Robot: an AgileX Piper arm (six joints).
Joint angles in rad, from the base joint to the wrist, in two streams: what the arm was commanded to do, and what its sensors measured. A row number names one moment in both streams.
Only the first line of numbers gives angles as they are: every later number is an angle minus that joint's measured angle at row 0.
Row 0, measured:
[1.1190 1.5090 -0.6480 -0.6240 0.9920 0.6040]
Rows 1 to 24, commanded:
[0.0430 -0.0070 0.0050 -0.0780 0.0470 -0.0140]
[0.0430 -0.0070 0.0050 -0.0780 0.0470 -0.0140]
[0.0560 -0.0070 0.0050 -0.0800 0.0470 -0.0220]
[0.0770 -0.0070 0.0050 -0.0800 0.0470 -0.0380]
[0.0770 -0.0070 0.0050 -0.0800 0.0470 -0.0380]
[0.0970 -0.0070 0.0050 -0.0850 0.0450 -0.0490]
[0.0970 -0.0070 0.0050 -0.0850 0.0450 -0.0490]
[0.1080 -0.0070 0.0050 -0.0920 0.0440 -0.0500]
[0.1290 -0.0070 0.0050 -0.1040 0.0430 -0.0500]
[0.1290 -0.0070 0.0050 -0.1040 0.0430 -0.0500]
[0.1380 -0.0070 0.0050 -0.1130 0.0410 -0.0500]
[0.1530 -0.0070 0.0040 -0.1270 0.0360 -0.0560]
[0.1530 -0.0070 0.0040 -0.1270 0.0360 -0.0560]
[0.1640 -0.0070 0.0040 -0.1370 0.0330 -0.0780]
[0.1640 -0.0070 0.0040 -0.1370 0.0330 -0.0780]
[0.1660 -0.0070 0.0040 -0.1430 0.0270 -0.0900]
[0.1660 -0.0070 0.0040 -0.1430 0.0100 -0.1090]
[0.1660 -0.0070 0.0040 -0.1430 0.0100 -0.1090]
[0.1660 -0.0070 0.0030 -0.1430 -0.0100 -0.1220]
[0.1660 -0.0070 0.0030 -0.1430 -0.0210 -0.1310]
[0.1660 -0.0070 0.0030 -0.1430 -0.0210 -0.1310]
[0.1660 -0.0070 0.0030 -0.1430 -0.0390 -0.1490]
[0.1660 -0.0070 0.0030 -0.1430 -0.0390 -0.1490]
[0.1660 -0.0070 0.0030 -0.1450 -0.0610 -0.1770]
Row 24, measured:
[0.1650 0.0000 0.0000 -0.0810 -0.0600 -0.1360]
